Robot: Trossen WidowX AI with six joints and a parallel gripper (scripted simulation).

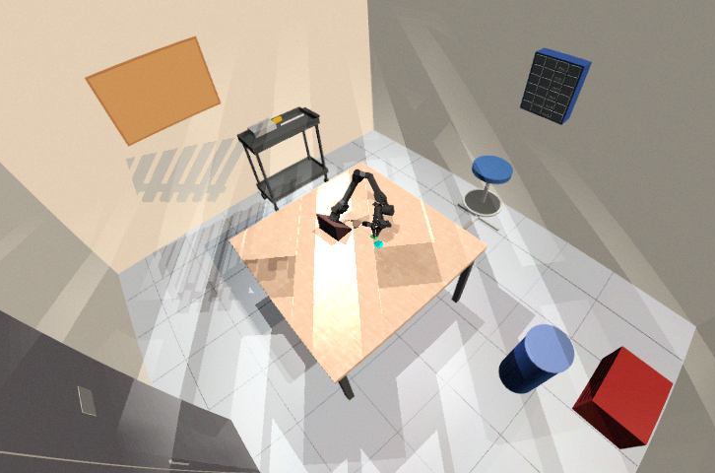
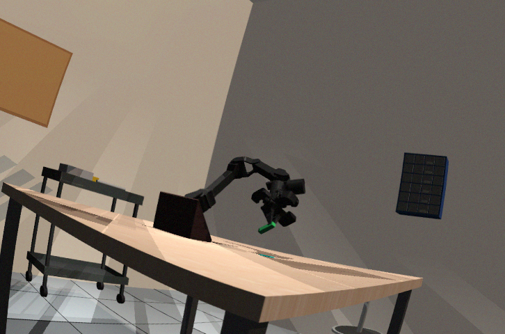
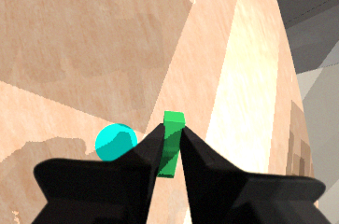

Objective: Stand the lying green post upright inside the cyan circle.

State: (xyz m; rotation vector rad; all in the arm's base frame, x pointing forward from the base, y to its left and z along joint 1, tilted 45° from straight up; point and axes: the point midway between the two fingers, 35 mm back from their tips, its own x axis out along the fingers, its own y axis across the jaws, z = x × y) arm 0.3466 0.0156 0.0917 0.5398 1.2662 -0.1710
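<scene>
Now: the cyan circle 10 mm behind my gripper tip, 40 mm to the left of it and 110 mm below it. From my gripper tip the other things lie so: green post 20 mm behind, 10 mm below.
</scene>
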